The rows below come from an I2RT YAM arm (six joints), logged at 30 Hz.
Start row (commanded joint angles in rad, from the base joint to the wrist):
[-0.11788 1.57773 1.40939 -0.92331 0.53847 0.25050]
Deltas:
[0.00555 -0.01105 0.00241 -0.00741 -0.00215 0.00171]
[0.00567 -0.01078 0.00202 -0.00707 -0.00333 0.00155]
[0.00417 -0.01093 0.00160 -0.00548 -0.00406 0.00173]
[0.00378 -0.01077 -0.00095 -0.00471 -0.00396 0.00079]
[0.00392 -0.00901 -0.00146 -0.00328 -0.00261 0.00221]
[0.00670 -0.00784 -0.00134 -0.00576 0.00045 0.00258]
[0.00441 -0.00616 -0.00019 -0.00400 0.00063 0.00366]
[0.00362 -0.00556 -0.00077 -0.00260 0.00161 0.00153]
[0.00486 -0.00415 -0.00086 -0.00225 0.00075 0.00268]
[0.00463 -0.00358 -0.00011 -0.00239 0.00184 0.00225]
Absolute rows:
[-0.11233 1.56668 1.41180 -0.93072 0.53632 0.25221]
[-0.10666 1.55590 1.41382 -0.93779 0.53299 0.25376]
[-0.10249 1.54497 1.41542 -0.94327 0.52893 0.25549]
[-0.09871 1.53420 1.41447 -0.94798 0.52497 0.25628]
[-0.09479 1.52519 1.41301 -0.95126 0.52236 0.25849]
[-0.08809 1.51735 1.41167 -0.95702 0.52281 0.26107]
[-0.08368 1.51119 1.41148 -0.96102 0.52344 0.26473]
[-0.08006 1.50563 1.41071 -0.96362 0.52505 0.26626]
[-0.07520 1.50148 1.40985 -0.96587 0.52580 0.26894]
[-0.07057 1.49790 1.40974 -0.96826 0.52764 0.27119]

